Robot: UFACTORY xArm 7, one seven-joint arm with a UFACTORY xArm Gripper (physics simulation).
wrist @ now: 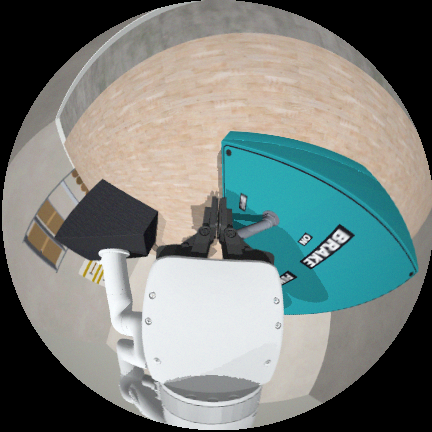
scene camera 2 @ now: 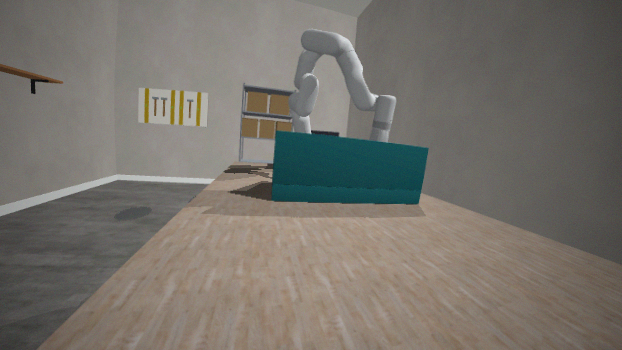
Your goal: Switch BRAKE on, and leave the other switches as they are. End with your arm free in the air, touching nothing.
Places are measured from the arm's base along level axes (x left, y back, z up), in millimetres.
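Pixels of known places: gripper, fingertip midpoint: [wrist: 217, 205]; arm's base, origin of the base link: [wrist: 113, 252].
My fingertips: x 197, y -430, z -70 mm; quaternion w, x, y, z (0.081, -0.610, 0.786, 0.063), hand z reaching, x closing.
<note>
Ahead of a thing's pixels: the offset from my fingertips to its top centre. "spot": to the spot under its first point. Level surfaces: height alone.
A teal switch box [scene camera 2: 347, 167] [wrist: 280, 180] stands on the table; its back faces the scene camera, and its sloping panel shows in the wrist view. The BRAKE label @[dx -19, dy -124, dz +46 mm] [wrist: 327, 246] is on the panel, with an ON label @[spot: dx -16, dy -103, dz +29 mm] [wrist: 305, 239] beside it and a small label @[spot: dx -5, dy -29, dz -14 mm] [wrist: 243, 201], too blurred to read, near the edge. A grey lever @[dx -9, dy -44, dz +41 mm] [wrist: 257, 227] sticks out of the panel between these two labels; its free end is partly hidden by the gripper. A partly covered label @[dx -138, dy -109, dz +46 mm] [wrist: 286, 278] lies lower. My gripper [wrist: 217, 205] is shut and empty, close beside the lever; contact cannot be told.
The wooden table @[dz -92 mm] [scene camera 2: 300, 275] [wrist: 200, 85] lies under the box. A black block [wrist: 107, 217] is at the arm's base at left in the wrist view. A shelf rack [scene camera 2: 243, 125] with cardboard boxes stands behind. A wooden wall shelf [scene camera 2: 30, 74] is at the far left.
</note>
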